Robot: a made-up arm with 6 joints. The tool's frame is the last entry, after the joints. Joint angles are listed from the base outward.
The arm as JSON. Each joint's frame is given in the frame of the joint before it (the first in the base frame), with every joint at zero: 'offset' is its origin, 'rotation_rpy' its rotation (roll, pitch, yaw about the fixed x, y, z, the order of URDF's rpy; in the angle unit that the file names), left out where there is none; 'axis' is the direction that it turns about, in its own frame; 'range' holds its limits. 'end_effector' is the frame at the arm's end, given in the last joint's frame.
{
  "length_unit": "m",
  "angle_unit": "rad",
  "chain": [
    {
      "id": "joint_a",
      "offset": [
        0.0,
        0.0,
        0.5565
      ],
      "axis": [
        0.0,
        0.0,
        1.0
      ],
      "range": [
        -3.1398,
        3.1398
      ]
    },
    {
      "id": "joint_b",
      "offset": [
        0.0,
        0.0,
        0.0
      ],
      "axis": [
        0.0,
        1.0,
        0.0
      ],
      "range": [
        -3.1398,
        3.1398
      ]
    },
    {
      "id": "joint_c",
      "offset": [
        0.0,
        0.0,
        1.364
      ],
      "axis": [
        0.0,
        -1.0,
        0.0
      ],
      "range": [
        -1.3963,
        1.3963
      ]
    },
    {
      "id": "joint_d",
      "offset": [
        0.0,
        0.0,
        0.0
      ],
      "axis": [
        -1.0,
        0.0,
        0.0
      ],
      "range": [
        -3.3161,
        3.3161
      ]
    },
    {
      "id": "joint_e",
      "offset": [
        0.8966,
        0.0,
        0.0
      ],
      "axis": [
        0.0,
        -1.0,
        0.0
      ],
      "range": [
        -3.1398,
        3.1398
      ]
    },
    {
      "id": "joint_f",
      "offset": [
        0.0,
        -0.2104,
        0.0
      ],
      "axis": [
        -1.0,
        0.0,
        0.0
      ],
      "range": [
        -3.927,
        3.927
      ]
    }
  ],
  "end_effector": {
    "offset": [
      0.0,
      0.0,
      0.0
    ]
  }
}
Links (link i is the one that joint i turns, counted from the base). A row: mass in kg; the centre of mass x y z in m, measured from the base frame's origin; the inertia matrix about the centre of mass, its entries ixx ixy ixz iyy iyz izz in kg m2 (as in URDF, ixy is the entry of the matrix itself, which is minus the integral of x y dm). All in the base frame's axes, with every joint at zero. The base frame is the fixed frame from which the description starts. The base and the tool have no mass.
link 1: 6.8; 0.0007 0.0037 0.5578; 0.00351 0 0 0.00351 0 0.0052
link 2: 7.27; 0.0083 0.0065 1.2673; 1.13 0 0 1.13 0 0.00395
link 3: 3.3; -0.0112 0.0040 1.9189; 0.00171 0 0 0.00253 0 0.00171
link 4: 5.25; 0.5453 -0.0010 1.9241; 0.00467 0 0 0.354 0 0.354
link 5: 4.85; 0.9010 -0.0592 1.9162; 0.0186 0 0 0.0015 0 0.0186
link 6: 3.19; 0.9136 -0.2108 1.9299; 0.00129 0 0 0.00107 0 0.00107
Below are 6 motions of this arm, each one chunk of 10 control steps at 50 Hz.
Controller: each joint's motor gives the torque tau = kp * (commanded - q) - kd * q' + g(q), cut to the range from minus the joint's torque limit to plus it. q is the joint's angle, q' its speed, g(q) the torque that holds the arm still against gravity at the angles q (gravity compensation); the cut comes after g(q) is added. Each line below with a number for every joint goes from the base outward.
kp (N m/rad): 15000 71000 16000 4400 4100 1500
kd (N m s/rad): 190 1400 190 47 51 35
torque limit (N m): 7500 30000 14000 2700 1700 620
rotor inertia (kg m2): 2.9 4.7 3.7 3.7 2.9 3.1
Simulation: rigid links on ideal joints. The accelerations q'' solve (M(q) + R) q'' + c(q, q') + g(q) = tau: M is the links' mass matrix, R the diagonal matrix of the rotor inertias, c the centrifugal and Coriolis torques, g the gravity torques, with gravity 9.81 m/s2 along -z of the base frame. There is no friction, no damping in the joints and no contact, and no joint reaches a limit. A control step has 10 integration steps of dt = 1/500 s. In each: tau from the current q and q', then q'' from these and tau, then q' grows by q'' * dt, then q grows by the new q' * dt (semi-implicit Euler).
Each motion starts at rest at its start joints. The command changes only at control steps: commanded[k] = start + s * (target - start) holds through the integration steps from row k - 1 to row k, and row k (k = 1, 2, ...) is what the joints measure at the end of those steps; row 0 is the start. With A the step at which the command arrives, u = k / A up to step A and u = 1 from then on. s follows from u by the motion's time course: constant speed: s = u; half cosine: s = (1 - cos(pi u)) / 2; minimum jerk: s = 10 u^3 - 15 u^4 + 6 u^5; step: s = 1 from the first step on.
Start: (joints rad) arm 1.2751 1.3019 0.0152 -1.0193 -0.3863 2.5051
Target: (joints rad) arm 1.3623 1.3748 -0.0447 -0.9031 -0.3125 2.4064
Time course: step
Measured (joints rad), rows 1 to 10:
1: 1.2827 1.3206 0.0092 -0.9891 -0.3668 2.4953
2: 1.3018 1.3533 -0.0122 -0.9262 -0.3281 2.4720
3: 1.3282 1.3797 -0.0443 -0.8661 -0.2934 2.4422
4: 1.3568 1.3922 -0.0726 -0.8353 -0.2777 2.4123
5: 1.3828 1.3924 -0.0844 -0.8417 -0.2828 2.3877
6: 1.4025 1.3862 -0.0767 -0.8748 -0.3002 2.3714
7: 1.4138 1.3789 -0.0568 -0.9149 -0.3183 2.3646
8: 1.4168 1.3733 -0.0363 -0.9432 -0.3284 2.3664
9: 1.4123 1.3703 -0.0242 -0.9502 -0.3283 2.3747
10: 1.4018 1.3695 -0.0235 -0.9371 -0.3210 2.3866

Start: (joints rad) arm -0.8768 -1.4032 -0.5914 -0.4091 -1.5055 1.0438
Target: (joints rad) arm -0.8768 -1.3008 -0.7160 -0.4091 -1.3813 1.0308
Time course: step
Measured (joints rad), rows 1 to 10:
1: -0.8785 -1.3675 -0.6223 -0.4028 -1.4731 1.0428
2: -0.8805 -1.3142 -0.6839 -0.3946 -1.4083 1.0401
3: -0.8802 -1.2845 -0.7395 -0.3949 -1.3499 1.0361
4: -0.8775 -1.2832 -0.7665 -0.4055 -1.3230 1.0318
5: -0.8742 -1.2940 -0.7626 -0.4203 -1.3311 1.0281
6: -0.8721 -1.3024 -0.7397 -0.4305 -1.3600 1.0257
7: -0.8719 -1.3044 -0.7137 -0.4305 -1.3902 1.0247
8: -0.8733 -1.3027 -0.6966 -0.4206 -1.4072 1.0249
9: -0.8757 -1.3008 -0.6930 -0.4061 -1.4071 1.0261
10: -0.8781 -1.2999 -0.7003 -0.3941 -1.3951 1.0279

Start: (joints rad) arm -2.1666 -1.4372 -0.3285 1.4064 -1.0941 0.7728
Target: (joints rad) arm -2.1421 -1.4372 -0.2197 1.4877 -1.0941 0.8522
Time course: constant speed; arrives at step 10
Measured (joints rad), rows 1 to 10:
1: -2.1663 -1.4369 -0.3257 1.4082 -1.0941 0.7736
2: -2.1652 -1.4364 -0.3174 1.4138 -1.0941 0.7763
3: -2.1631 -1.4360 -0.3041 1.4236 -1.0941 0.7813
4: -2.1602 -1.4361 -0.2883 1.4359 -1.0941 0.7888
5: -2.1569 -1.4367 -0.2727 1.4487 -1.0940 0.7982
6: -2.1532 -1.4374 -0.2593 1.4600 -1.0940 0.8089
7: -2.1497 -1.4379 -0.2484 1.4689 -1.0941 0.8202
8: -2.1464 -1.4380 -0.2392 1.4755 -1.0941 0.8313
9: -2.1434 -1.4377 -0.2306 1.4808 -1.0941 0.8419
10: -2.1407 -1.4373 -0.2215 1.4862 -1.0942 0.8514

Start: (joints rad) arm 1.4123 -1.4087 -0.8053 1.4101 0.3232 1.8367
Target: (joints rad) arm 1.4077 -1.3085 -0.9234 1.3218 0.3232 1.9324
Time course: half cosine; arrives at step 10
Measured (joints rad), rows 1 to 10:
1: 1.4123 -1.4078 -0.8060 1.4096 0.3232 1.8369
2: 1.4121 -1.4040 -0.8096 1.4073 0.3232 1.8381
3: 1.4117 -1.3956 -0.8186 1.4012 0.3233 1.8414
4: 1.4110 -1.3828 -0.8340 1.3902 0.3233 1.8479
5: 1.4100 -1.3670 -0.8550 1.3745 0.3233 1.8583
6: 1.4090 -1.3502 -0.8787 1.3560 0.3233 1.8725
7: 1.4082 -1.3344 -0.9016 1.3373 0.3233 1.8897
8: 1.4076 -1.3213 -0.9201 1.3215 0.3232 1.9085
9: 1.4075 -1.3121 -0.9318 1.3109 0.3231 1.9266
10: 1.4077 -1.3075 -0.9358 1.3070 0.3230 1.9419

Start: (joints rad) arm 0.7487 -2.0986 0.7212 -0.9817 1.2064 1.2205
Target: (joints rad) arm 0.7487 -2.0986 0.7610 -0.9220 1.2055 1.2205
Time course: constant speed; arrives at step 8
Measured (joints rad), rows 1 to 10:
1: 0.7487 -2.0982 0.7228 -0.9801 1.2064 1.2205
2: 0.7486 -2.0976 0.7269 -0.9751 1.2063 1.2205
3: 0.7484 -2.0971 0.7326 -0.9665 1.2061 1.2205
4: 0.7483 -2.0972 0.7388 -0.9554 1.2059 1.2205
5: 0.7481 -2.0977 0.7451 -0.9438 1.2058 1.2205
6: 0.7481 -2.0984 0.7512 -0.9334 1.2056 1.2205
7: 0.7482 -2.0990 0.7570 -0.9249 1.2056 1.2205
8: 0.7483 -2.0994 0.7624 -0.9183 1.2055 1.2205
9: 0.7486 -2.0998 0.7657 -0.9144 1.2055 1.2205
10: 0.7489 -2.1003 0.7661 -0.9140 1.2055 1.2205

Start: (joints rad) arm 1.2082 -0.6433 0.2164 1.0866 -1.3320 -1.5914
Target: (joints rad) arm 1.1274 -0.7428 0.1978 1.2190 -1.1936 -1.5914
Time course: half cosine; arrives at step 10
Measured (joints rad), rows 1 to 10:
1: 1.2076 -0.6440 0.2157 1.0873 -1.3311 -1.5914
2: 1.2050 -0.6470 0.2127 1.0906 -1.3266 -1.5914
3: 1.1987 -0.6539 0.2074 1.0993 -1.3157 -1.5913
4: 1.1882 -0.6651 0.2012 1.1150 -1.2971 -1.5912
5: 1.1745 -0.6799 0.1968 1.1377 -1.2724 -1.5912
6: 1.1594 -0.6968 0.1957 1.1651 -1.2449 -1.5911
7: 1.1448 -0.7142 0.1981 1.1934 -1.2189 -1.5912
8: 1.1323 -0.7300 0.2028 1.2182 -1.1982 -1.5912
9: 1.1232 -0.7424 0.2079 1.2357 -1.1851 -1.5913
10: 1.1182 -0.7500 0.2119 1.2434 -1.1807 -1.5915

